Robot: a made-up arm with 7 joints.
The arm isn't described. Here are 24 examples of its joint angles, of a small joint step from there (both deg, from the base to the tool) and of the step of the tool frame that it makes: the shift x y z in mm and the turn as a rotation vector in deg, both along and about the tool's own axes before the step.
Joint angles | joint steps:
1: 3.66 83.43 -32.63 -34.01 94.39 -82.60 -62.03 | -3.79 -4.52 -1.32 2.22 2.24 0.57 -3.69
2: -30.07 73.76 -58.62 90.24 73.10 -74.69 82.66 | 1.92 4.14 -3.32 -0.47 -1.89 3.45 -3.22
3: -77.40 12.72 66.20 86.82 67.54 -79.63 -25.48 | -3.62 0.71 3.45 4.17 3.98 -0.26 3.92
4: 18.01 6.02 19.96 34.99 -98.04 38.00 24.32 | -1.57 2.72 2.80 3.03 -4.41 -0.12 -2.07
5: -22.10 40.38 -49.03 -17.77 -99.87 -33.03 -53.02 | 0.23 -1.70 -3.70 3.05 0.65 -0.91 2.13
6: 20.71 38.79 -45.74 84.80 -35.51 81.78 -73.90 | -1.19 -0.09 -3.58 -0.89 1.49 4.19 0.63
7: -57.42 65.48 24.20 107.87 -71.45 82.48 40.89 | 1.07 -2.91 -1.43 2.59 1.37 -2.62 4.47
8: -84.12 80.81 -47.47 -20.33 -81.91 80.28 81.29 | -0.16 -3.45 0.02 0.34 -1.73 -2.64 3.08
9: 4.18 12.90 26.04 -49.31 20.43 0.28 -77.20 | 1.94 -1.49 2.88 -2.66 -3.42 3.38 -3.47
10: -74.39 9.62 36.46 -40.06 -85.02 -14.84 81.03 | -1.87 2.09 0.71 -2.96 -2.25 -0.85 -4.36
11: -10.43 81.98 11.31 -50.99 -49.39 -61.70 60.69 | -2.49 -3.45 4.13 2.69 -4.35 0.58 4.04
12: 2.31 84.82 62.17 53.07 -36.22 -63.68 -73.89 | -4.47 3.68 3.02 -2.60 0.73 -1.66 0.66
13: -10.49 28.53 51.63 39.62 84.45 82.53 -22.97 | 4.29 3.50 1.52 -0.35 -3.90 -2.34 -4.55
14: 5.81 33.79 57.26 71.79 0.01 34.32 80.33 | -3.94 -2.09 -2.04 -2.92 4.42 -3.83 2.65
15: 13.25 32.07 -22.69 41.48 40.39 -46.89 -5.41 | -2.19 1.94 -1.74 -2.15 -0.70 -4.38 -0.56
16: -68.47 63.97 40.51 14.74 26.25 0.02 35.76 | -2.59 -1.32 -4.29 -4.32 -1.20 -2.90 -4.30
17: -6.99 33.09 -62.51 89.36 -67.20 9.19 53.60 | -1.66 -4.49 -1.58 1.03 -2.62 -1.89 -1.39
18: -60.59 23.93 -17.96 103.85 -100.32 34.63 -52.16 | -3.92 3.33 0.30 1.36 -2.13 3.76 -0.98
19: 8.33 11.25 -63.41 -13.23 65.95 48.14 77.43 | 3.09 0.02 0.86 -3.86 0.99 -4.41 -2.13
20: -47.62 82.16 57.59 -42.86 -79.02 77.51 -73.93 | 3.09 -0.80 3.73 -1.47 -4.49 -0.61 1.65
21: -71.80 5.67 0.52 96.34 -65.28 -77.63 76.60 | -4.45 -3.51 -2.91 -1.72 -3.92 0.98 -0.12
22: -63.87 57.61 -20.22 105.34 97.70 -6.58 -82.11 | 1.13 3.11 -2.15 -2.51 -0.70 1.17 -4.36
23: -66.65 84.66 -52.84 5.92 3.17 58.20 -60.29 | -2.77 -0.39 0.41 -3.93 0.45 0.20 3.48
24: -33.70 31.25 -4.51 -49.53 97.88 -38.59 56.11 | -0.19 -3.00 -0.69 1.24 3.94 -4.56 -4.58
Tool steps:
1: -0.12 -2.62 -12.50 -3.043 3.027 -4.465
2: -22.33 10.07 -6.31 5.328 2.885 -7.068
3: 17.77 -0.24 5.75 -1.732 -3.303 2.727
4: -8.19 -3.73 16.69 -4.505 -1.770 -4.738
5: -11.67 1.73 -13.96 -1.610 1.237 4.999
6: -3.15 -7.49 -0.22 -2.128 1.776 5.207
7: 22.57 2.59 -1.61 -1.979 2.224 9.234
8: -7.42 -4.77 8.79 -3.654 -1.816 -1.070
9: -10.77 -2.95 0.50 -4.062 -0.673 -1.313
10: -14.85 -9.57 1.60 -1.807 2.623 -9.458
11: 17.21 5.34 5.50 -0.841 -5.560 8.595
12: 9.12 29.34 16.54 8.751 -4.736 4.960
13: 22.33 15.69 -5.62 -1.539 0.773 -4.387
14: -27.59 2.09 14.03 -6.398 -6.489 1.126
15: 2.70 16.18 4.57 4.024 -5.978 -0.254
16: -2.78 -6.54 25.91 -7.012 -5.554 -4.629
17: -21.85 -13.48 7.74 -2.713 -0.889 -5.222
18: 4.51 -22.96 15.37 -1.371 -1.599 -5.102
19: 5.23 8.23 3.30 -4.360 2.099 -1.049
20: 2.79 -5.56 -1.65 0.594 -0.851 -1.654
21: -37.42 -3.26 1.10 -0.152 6.758 -1.870
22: 4.72 -1.42 -18.48 -4.281 1.951 -4.323
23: -18.05 -2.44 12.75 2.571 -4.365 5.905
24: -1.99 -4.40 4.26 -2.103 -2.050 -6.393
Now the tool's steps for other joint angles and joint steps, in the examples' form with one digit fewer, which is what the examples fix.
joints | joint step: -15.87 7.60 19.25 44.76 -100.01 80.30 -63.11 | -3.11 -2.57 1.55 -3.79 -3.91 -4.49 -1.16
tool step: 30.2 4.7 2.0 3.19 2.60 -9.25
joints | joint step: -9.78 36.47 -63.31 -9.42 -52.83 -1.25 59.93 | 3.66 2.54 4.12 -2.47 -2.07 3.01 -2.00
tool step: 0.1 13.0 0.5 -0.53 3.54 0.90
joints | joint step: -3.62 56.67 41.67 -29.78 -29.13 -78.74 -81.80 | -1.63 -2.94 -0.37 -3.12 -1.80 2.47 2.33
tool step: 3.2 4.2 3.2 0.42 -0.17 6.46
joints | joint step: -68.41 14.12 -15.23 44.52 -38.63 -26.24 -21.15 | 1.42 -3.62 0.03 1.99 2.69 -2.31 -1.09
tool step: -5.4 -12.9 -16.4 -0.83 0.99 -1.63
